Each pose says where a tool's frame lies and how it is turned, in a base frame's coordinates. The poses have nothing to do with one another.
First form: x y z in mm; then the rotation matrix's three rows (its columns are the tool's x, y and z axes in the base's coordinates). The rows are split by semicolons.
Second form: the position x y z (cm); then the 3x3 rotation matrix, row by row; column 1 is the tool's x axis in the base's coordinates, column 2 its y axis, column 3 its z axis. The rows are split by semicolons. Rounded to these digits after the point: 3 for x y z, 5 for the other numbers.
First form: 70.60 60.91 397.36; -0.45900 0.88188 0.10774; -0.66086 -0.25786 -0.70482; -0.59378 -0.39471 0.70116
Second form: 7.060 6.091 39.736; -0.45900 0.88188 0.10774; -0.66086 -0.25786 -0.70482; -0.59378 -0.39471 0.70116
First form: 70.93 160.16 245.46; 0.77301 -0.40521 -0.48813; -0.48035 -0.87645 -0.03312; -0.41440 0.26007 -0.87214
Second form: 7.093 16.016 24.546; 0.77301 -0.40521 -0.48813; -0.48035 -0.87645 -0.03312; -0.41440 0.26007 -0.87214
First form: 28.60 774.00 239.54; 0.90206 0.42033 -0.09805; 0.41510 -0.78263 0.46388; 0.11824 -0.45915 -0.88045
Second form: 2.860 77.400 23.954; 0.90206 0.42033 -0.09805; 0.41510 -0.78263 0.46388; 0.11824 -0.45915 -0.88045
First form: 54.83 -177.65 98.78; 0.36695 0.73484 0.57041; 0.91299 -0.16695 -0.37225; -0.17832 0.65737 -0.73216
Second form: 5.483 -17.765 9.878; 0.36695 0.73484 0.57041; 0.91299 -0.16695 -0.37225; -0.17832 0.65737 -0.73216
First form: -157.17 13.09 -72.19; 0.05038 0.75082 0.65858; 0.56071 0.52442 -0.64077; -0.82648 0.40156 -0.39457
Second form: -15.717 1.309 -7.219; 0.05038 0.75082 0.65858; 0.56071 0.52442 -0.64077; -0.82648 0.40156 -0.39457
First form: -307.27 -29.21 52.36; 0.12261 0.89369 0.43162; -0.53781 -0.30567 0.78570; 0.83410 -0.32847 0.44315
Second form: -30.727 -2.921 5.236; 0.12261 0.89369 0.43162; -0.53781 -0.30567 0.78570; 0.83410 -0.32847 0.44315
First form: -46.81 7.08 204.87; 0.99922 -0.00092 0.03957; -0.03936 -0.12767 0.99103; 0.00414 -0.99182 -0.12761
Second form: -4.681 0.708 20.487; 0.99922 -0.00092 0.03957; -0.03936 -0.12767 0.99103; 0.00414 -0.99182 -0.12761
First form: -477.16 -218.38 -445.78; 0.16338 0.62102 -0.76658; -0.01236 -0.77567 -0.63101; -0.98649 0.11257 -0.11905
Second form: -47.716 -21.838 -44.578; 0.16338 0.62102 -0.76658; -0.01236 -0.77567 -0.63101; -0.98649 0.11257 -0.11905
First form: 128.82 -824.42 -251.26; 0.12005 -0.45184 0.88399; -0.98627 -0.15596 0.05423; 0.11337 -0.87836 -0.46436
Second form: 12.882 -82.442 -25.126; 0.12005 -0.45184 0.88399; -0.98627 -0.15596 0.05423; 0.11337 -0.87836 -0.46436
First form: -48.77 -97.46 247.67; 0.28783 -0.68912 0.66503; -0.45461 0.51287 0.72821; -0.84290 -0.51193 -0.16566
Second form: -4.877 -9.746 24.767; 0.28783 -0.68912 0.66503; -0.45461 0.51287 0.72821; -0.84290 -0.51193 -0.16566
